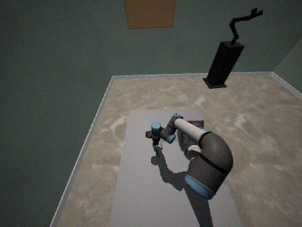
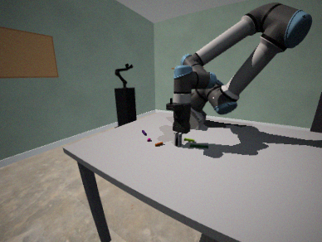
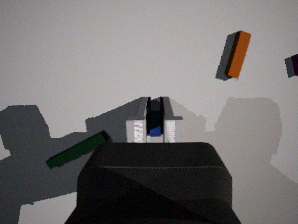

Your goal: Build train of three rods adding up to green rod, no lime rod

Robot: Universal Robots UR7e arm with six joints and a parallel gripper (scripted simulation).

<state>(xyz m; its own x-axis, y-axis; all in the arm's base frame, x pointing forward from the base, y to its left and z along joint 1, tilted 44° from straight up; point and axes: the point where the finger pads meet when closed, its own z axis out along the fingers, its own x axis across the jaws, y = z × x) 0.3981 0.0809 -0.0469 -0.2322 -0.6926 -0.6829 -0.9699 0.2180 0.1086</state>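
Now: hand 70 mm past the purple rod, 230 mm to the left of it and 10 mm above it. The rest, counted from my hand: lime rod: 70 mm behind, 40 mm to the left, 10 mm below; then green rod: 20 mm behind, 90 mm to the left, 10 mm below; then orange rod: 30 mm ahead, 80 mm to the right, 10 mm below.
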